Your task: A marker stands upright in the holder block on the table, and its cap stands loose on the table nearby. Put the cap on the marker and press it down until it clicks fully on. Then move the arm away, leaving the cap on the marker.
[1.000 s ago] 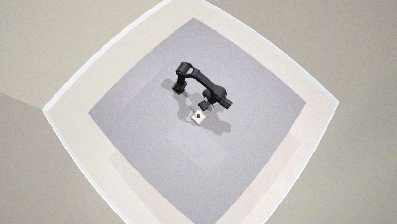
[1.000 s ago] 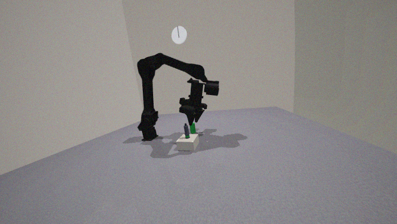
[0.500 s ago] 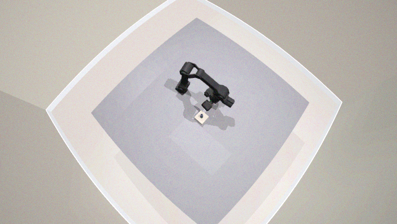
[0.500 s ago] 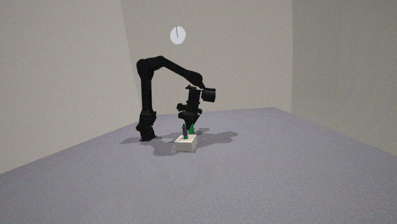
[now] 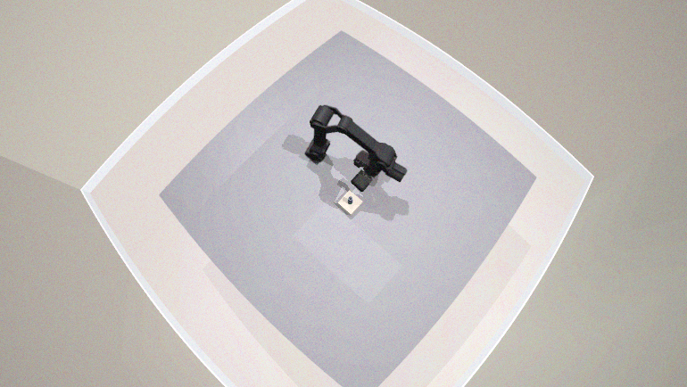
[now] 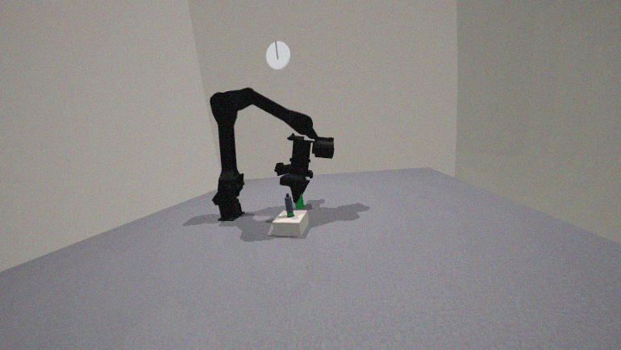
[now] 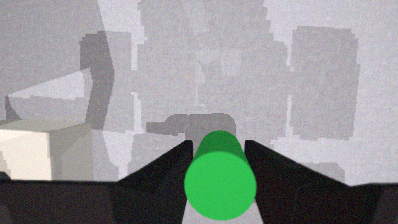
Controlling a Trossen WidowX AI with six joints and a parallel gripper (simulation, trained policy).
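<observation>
My gripper tip is 3 cm short of the white holder block, 13 cm to the left of it and 1 cm above it. Round my gripper tip: green cap 1 cm ahead.
</observation>
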